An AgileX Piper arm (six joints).
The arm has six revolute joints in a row. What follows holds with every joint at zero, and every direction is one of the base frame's. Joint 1 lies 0.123 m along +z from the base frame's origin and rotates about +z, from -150 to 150 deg. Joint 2 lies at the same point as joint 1 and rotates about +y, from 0 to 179.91 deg. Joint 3 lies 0.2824 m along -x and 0.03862 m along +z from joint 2 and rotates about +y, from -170 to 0 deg. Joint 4 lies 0.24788 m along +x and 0.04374 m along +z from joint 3 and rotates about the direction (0.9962, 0, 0.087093), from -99.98 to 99.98 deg. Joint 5 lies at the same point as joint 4 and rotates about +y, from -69.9 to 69.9 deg. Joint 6 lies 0.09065 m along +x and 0.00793 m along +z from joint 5 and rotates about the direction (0.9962, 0, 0.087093), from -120 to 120 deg. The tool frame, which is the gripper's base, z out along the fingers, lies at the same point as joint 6; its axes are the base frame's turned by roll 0, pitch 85.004 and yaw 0 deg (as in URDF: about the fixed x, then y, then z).
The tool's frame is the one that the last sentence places.
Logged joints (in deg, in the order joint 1, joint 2, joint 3, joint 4, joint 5, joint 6), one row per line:
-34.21 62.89 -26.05 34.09 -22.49 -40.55
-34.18 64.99 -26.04 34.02 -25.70 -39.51
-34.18 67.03 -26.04 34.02 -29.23 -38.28
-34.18 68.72 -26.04 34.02 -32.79 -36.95
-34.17 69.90 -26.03 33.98 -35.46 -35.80
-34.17 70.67 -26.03 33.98 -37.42 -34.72
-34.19 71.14 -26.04 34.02 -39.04 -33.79
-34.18 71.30 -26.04 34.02 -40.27 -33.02
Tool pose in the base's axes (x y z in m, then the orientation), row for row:
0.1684 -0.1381 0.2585 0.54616 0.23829 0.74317 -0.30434
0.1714 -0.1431 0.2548 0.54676 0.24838 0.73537 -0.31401
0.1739 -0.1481 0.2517 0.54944 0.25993 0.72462 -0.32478
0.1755 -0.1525 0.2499 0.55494 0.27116 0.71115 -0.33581
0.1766 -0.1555 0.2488 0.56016 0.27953 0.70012 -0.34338
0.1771 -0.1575 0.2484 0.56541 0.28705 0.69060 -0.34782
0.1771 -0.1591 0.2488 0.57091 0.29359 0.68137 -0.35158
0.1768 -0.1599 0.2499 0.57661 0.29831 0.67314 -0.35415
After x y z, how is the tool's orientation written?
As a quaternion, w x y z.
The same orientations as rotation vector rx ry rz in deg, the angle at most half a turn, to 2 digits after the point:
32.37 100.95 -41.34
33.73 99.87 -42.64
35.26 98.30 -44.06
36.70 96.25 -45.45
37.75 94.55 -46.37
38.68 93.05 -46.87
39.47 91.60 -47.26
40.01 90.28 -47.50

